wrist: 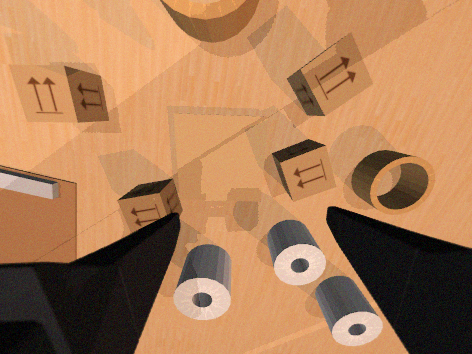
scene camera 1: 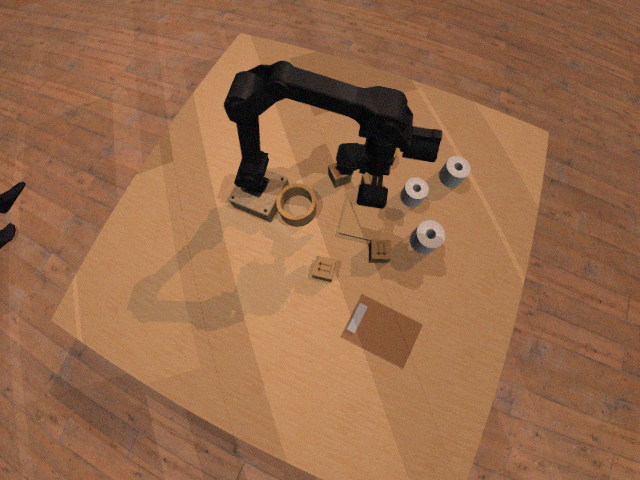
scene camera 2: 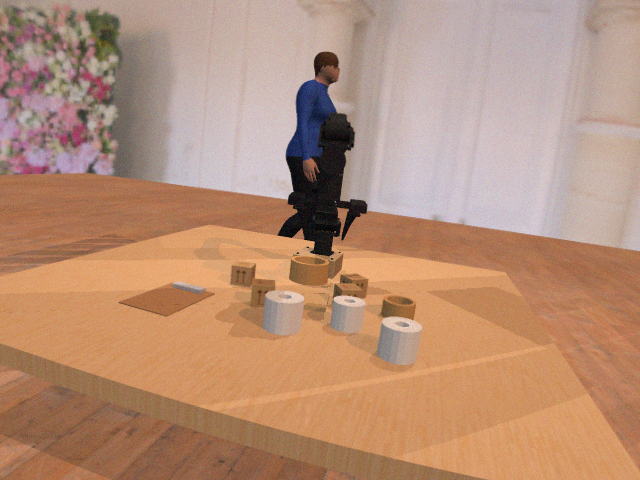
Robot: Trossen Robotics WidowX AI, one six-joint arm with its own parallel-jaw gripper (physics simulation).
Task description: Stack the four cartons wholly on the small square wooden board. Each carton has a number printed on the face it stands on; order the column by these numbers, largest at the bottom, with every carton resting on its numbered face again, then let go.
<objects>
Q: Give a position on a square wooden board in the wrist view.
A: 219, 157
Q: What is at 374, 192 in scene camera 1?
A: The gripper.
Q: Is the gripper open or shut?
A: Open.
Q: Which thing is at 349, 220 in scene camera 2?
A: The gripper.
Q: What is the gripper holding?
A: Nothing.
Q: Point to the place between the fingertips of the gripper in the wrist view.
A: At 253, 216
</objects>
